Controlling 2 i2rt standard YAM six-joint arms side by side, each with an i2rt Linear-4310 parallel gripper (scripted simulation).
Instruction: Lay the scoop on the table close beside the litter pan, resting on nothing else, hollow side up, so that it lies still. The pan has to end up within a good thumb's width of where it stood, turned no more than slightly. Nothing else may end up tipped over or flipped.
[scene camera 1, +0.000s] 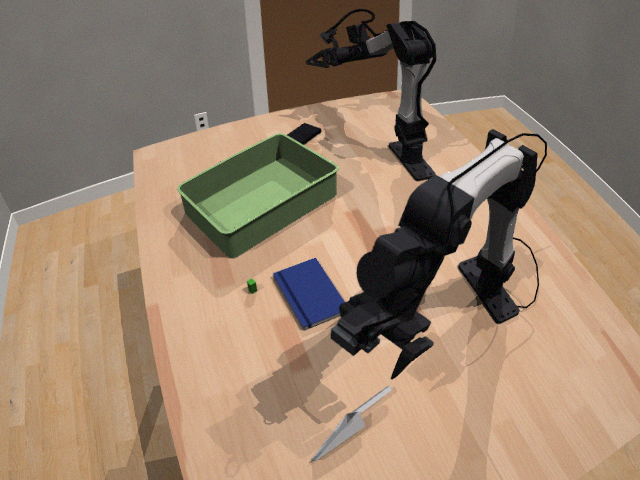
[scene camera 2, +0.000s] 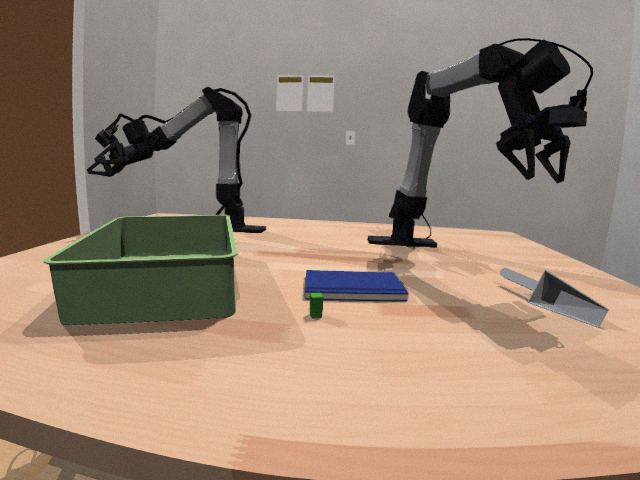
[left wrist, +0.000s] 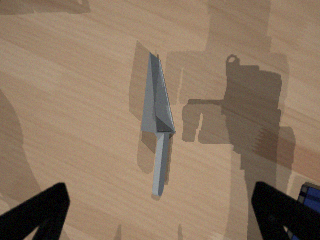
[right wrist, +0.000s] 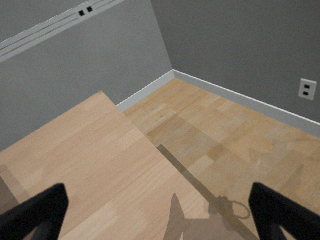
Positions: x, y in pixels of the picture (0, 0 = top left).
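Scene camera 1 shows me my right gripper and a grey scoop, and there is a green litter pan in scene camera 1 (232, 191) too. My right gripper also appears in scene camera 2. I find the scoop in scene camera 2 (551, 293), while the pan is in scene camera 2 (166, 284). The left wrist view gives me the scoop, but in that left wrist view my right gripper is out of frame, and the pan is out of frame in the left wrist view as well. My right gripper is visible in the right wrist view (158, 192). In the right wrist view the scoop is out of frame, and in the right wrist view the pan is out of frame too. On my right gripper, (scene camera 1: 324, 53) and (scene camera 2: 117, 146) are the same spot. For the scoop, (scene camera 1: 353, 421) and (left wrist: 152, 119) are likewise the same spot.
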